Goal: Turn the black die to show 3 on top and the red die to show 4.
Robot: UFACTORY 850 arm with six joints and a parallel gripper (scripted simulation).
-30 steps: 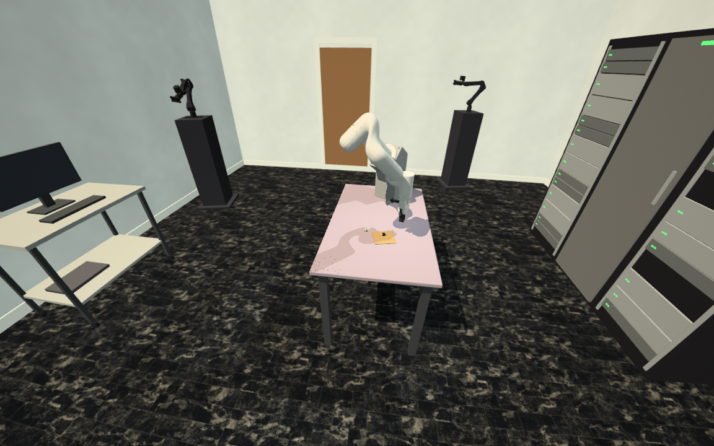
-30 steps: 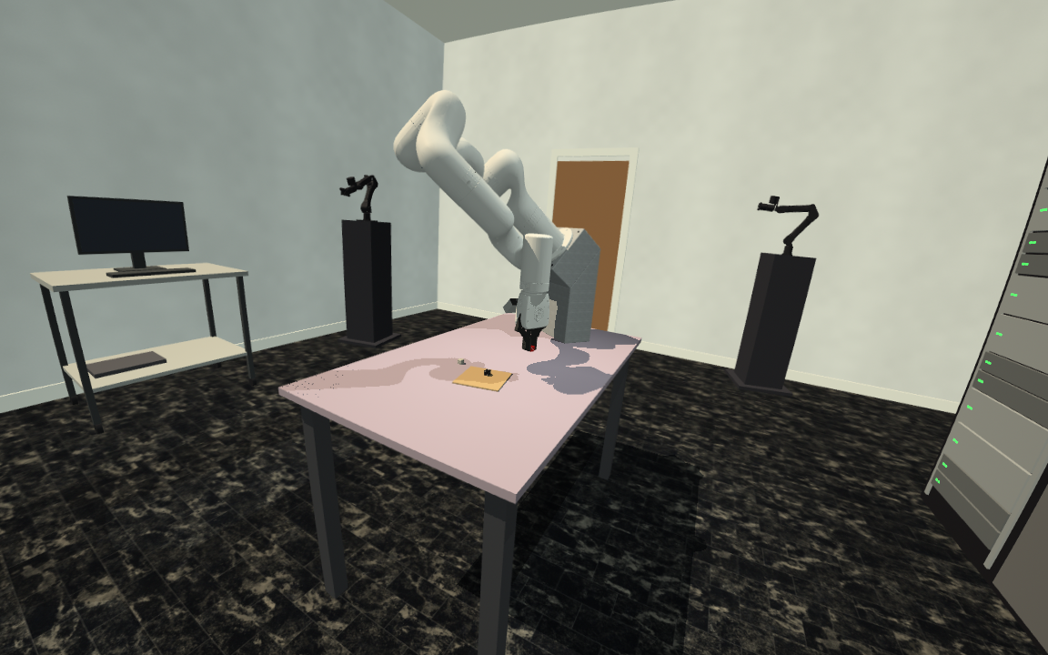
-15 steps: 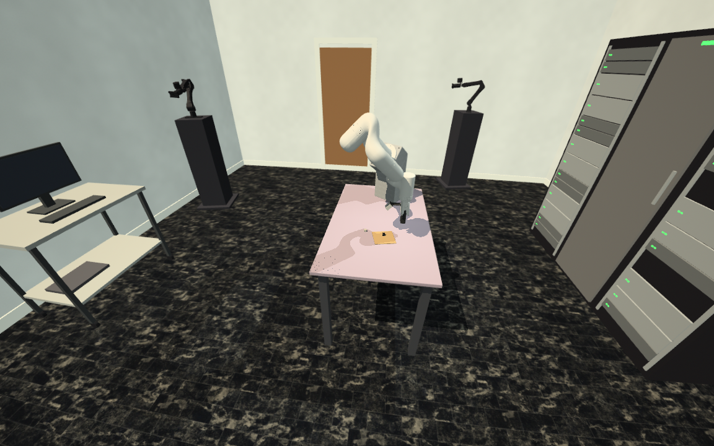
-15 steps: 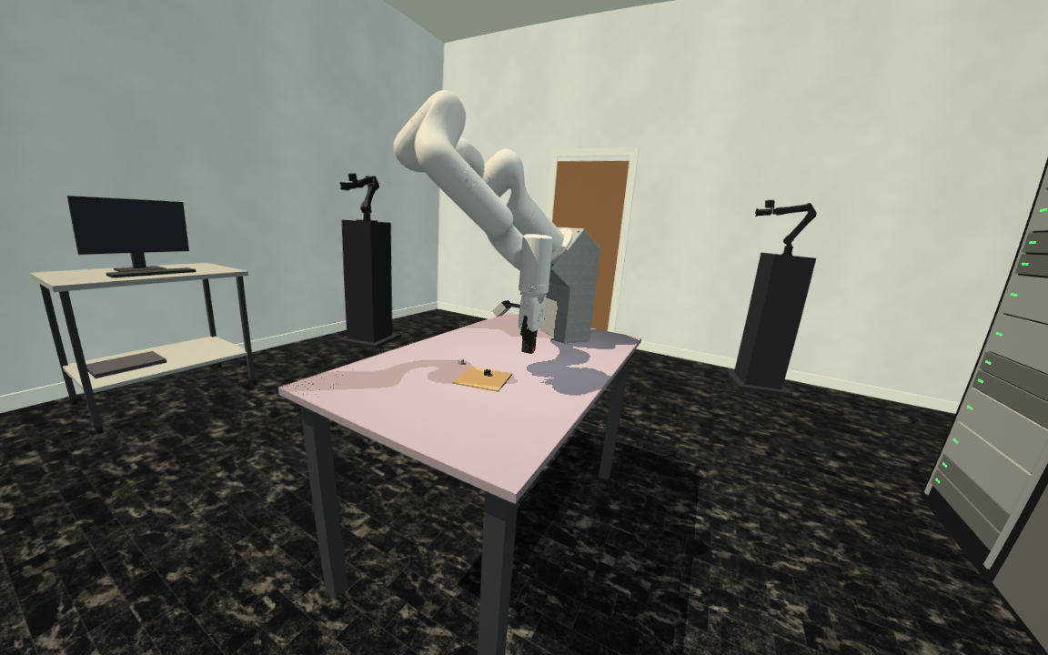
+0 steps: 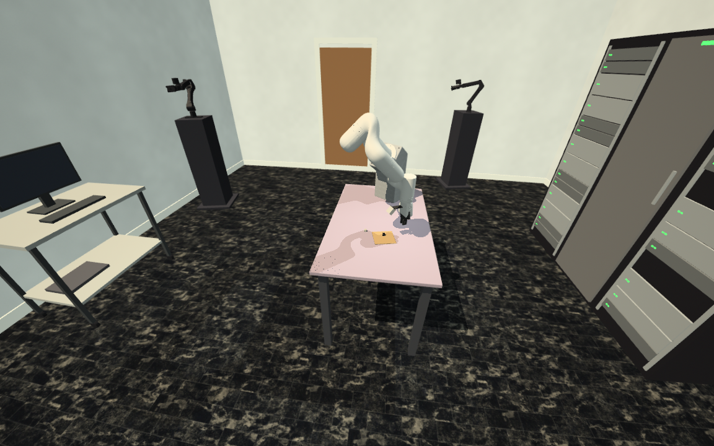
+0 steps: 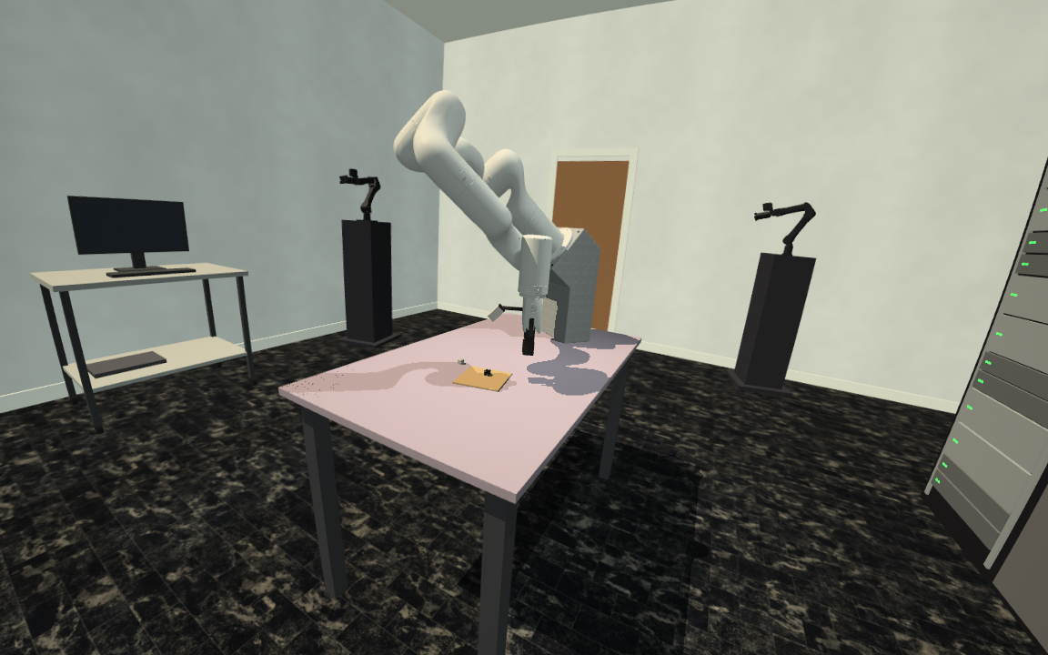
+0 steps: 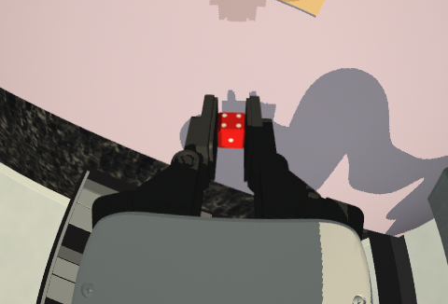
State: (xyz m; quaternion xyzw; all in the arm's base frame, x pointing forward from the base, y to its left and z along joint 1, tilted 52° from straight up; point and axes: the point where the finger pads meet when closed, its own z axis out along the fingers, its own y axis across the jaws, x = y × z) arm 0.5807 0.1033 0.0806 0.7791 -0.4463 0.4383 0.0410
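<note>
The mat is 130 mm to the right of my hand, 110 mm below it and 10 mm ahead of it. The rest, counted from my hand: red die: 10 mm to the left, 10 mm below; then white die: 240 mm to the right, 110 mm below, 70 mm behind; then black die: 120 mm to the right, 100 mm below, 10 mm behind.
</note>
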